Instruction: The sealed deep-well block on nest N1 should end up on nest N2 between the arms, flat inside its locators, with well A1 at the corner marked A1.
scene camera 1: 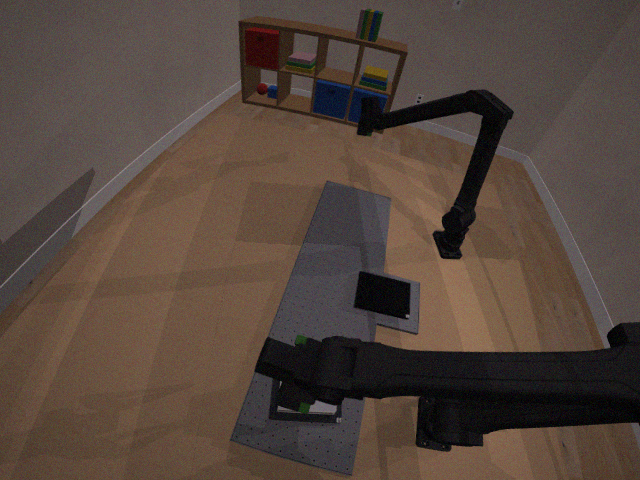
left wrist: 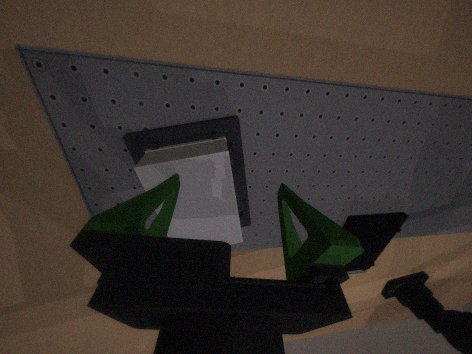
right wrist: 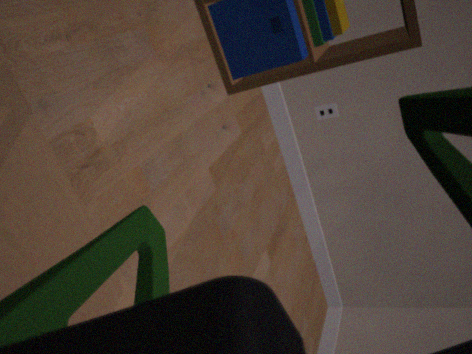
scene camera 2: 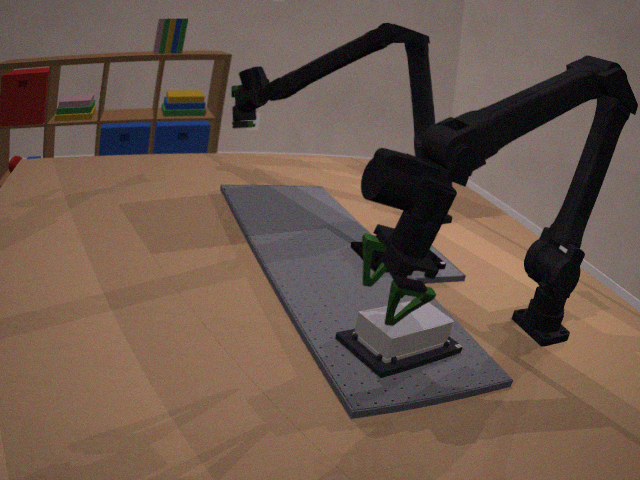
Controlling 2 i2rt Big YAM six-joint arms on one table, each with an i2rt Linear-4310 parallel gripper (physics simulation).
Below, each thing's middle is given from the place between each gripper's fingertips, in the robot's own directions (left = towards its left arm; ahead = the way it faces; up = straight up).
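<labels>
The white block [scene camera 2: 426, 328] is 11 cm below my right hand, 113 cm to the left of it and 15 cm behind it.
My left hand is 30 mm above the white block, and it is also 40 mm past the block and 30 mm to the right of it. Going by its middle, the white block is nearer to my left hand than to my right hand.
</labels>
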